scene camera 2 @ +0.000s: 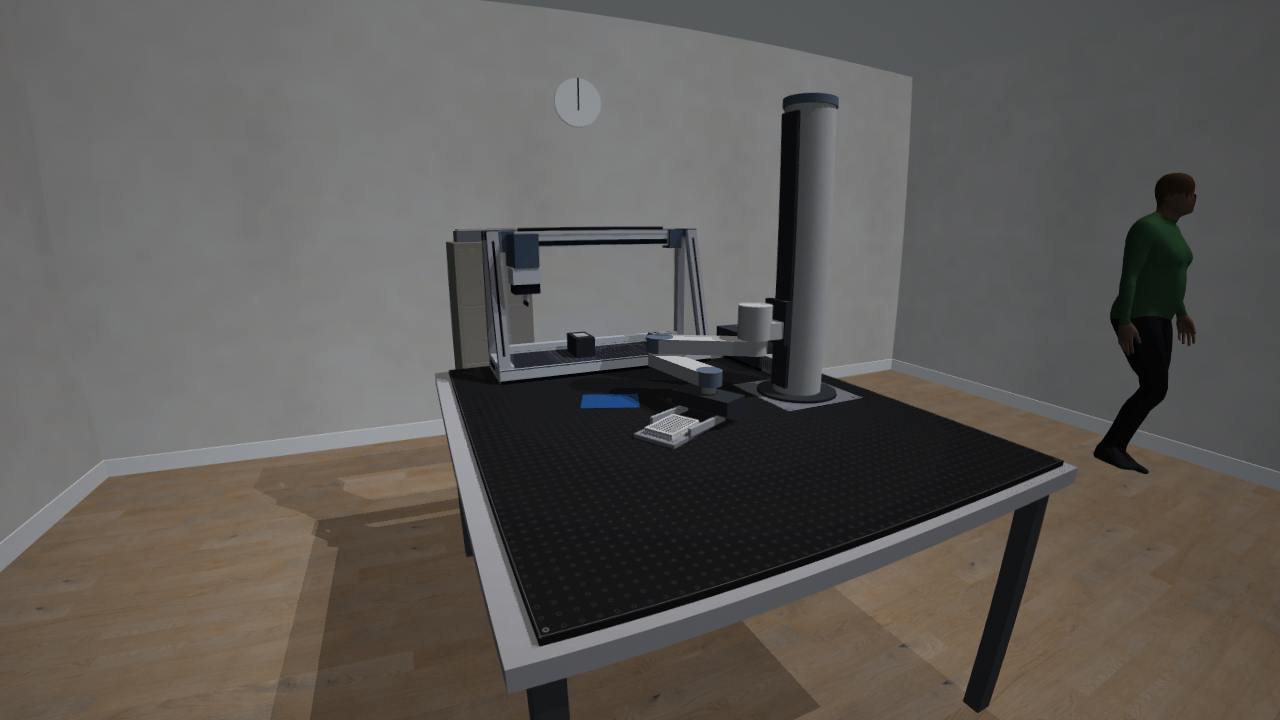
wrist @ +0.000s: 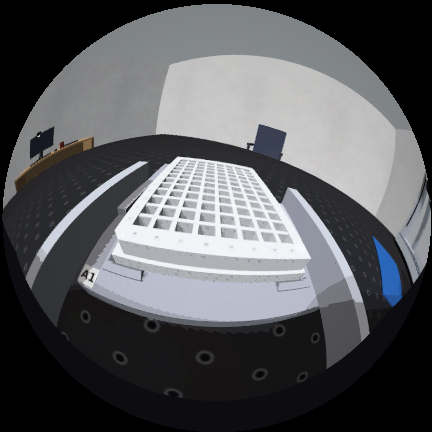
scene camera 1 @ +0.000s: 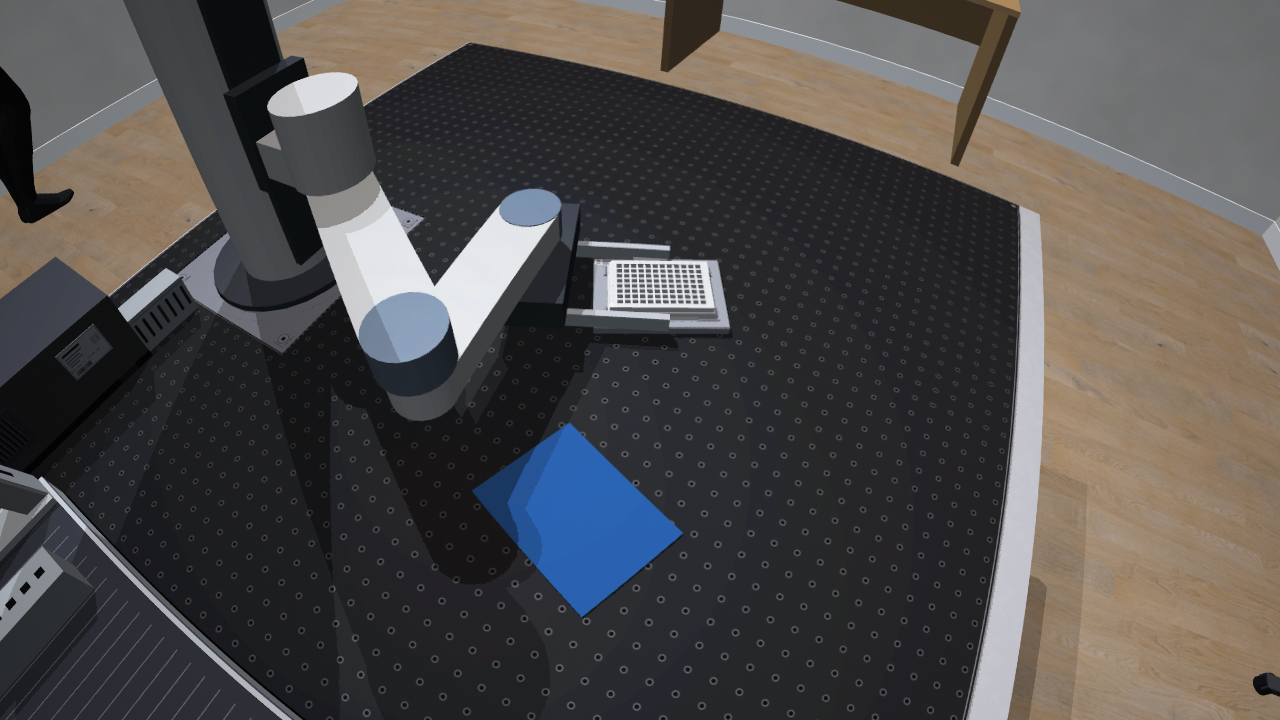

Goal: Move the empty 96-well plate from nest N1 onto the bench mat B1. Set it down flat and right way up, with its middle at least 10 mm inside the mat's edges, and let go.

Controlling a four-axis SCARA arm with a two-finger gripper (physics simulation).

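Places are measured from the arm's base along level axes (x ahead, y left, z up), in metres.
Pixels of known places: gripper, between the fingertips: (scene camera 2: 669,426) (wrist: 216,182) (scene camera 1: 669,286); arm's base, origin of its link: (scene camera 2: 795,394) (scene camera 1: 294,255).
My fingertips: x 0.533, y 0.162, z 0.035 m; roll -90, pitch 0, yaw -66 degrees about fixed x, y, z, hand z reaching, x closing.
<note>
Ahead of a thing's pixels: the offset from my fingertips to its top centre. "*": to the spot under its first point. Level surfaces: height alone.
The white 96-well plate @(dx -0.010, dy -0.005, dz +0.004 m) (scene camera 1: 640,288) (scene camera 2: 670,426) (wrist: 215,252) sits flat and right way up in the light grey nest N1 @(dx -0.010, dy -0.005, dz -0.007 m) (scene camera 1: 723,313) (scene camera 2: 646,437) (wrist: 210,302), which has an A1 label. My gripper (scene camera 1: 669,284) (scene camera 2: 671,427) (wrist: 216,182) is open, with one finger along each long side of the plate. In the wrist view a gap shows at the left finger, while the right finger is very close to the plate; whether it touches is hard to tell. The blue bench mat B1 @(dz -0.020 m) (scene camera 1: 595,519) (scene camera 2: 609,401) (wrist: 388,270) lies apart from the nest, with the arm's shadow over one corner.
The arm's column (scene camera 1: 214,134) (scene camera 2: 810,250) stands on the black perforated bench top @(dz -0.022 m) (scene camera 1: 805,447) (scene camera 2: 760,501). A dark box @(* dx -0.568, dy -0.494, dz +0.076 m) (scene camera 1: 62,349) is beside it. A gantry machine (scene camera 2: 586,234) with a small black block @(* dx +0.017, dy -0.677, dz +0.075 m) (scene camera 2: 580,344) stands beyond the mat. A person (scene camera 2: 1154,295) is near the right wall.
</note>
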